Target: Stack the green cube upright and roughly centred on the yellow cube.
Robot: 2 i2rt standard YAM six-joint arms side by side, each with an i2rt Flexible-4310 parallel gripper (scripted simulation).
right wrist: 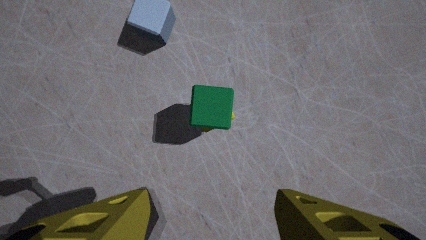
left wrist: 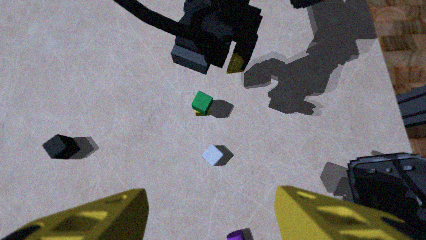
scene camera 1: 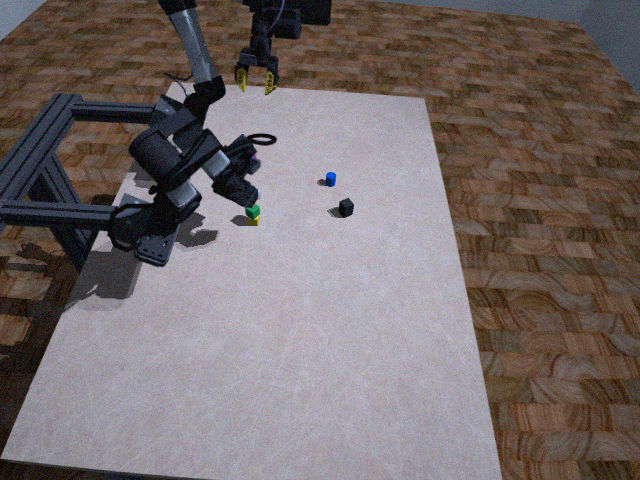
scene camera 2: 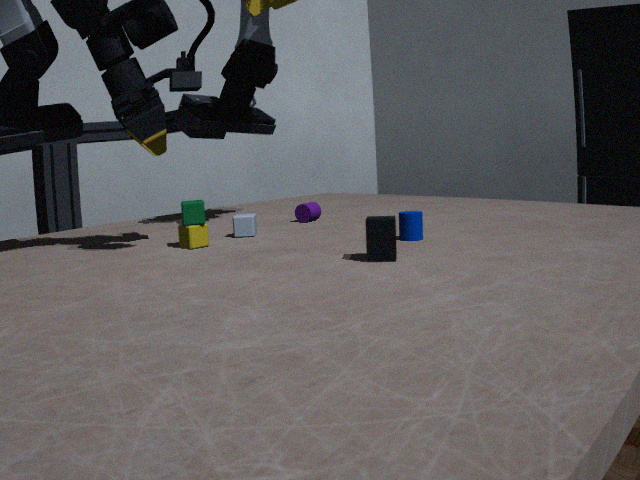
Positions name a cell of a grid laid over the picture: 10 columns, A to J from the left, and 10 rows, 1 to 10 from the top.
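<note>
You'd find the left gripper at (scene camera 1: D2) and again at (left wrist: E9). The right gripper is at (scene camera 2: C4), and it's also there at (right wrist: E9), (left wrist: E3) and (scene camera 1: D5). There's a green cube at (right wrist: E5). And there's a black block (scene camera 2: F5), though it's out of frame in the right wrist view.
</note>
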